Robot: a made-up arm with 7 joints. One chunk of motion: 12 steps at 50 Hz.
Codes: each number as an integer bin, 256 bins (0 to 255) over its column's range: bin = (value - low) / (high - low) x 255, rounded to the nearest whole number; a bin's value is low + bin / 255 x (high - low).
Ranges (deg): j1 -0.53..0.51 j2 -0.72..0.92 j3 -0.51..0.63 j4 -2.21..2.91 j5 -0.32..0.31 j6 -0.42..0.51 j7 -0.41..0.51
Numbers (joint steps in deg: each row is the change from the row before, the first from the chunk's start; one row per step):
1: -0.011 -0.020 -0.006 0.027 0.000 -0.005 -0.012
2: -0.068 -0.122 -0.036 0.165 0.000 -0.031 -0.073
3: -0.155 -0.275 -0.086 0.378 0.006 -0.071 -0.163
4: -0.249 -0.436 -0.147 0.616 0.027 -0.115 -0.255
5: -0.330 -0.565 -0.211 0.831 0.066 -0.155 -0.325
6: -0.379 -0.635 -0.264 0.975 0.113 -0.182 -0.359
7: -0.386 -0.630 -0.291 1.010 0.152 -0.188 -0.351
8: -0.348 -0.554 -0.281 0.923 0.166 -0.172 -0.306
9: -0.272 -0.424 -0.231 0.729 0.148 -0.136 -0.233
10: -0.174 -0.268 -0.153 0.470 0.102 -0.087 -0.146
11: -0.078 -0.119 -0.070 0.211 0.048 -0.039 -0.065
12: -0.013 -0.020 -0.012 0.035 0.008 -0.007 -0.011
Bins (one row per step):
1: 127 109 113 111 130 114 110
2: 113 93 106 118 130 107 93
3: 92 69 95 129 132 96 68
4: 69 44 81 141 140 84 43
5: 49 24 67 151 156 73 24
6: 37 13 55 159 175 65 14
7: 35 14 49 160 191 64 16
8: 45 26 51 156 197 68 29
9: 63 46 62 146 189 78 49
10: 87 70 80 133 171 91 73
11: 111 93 98 121 149 104 96
12: 127 109 111 112 133 113 111

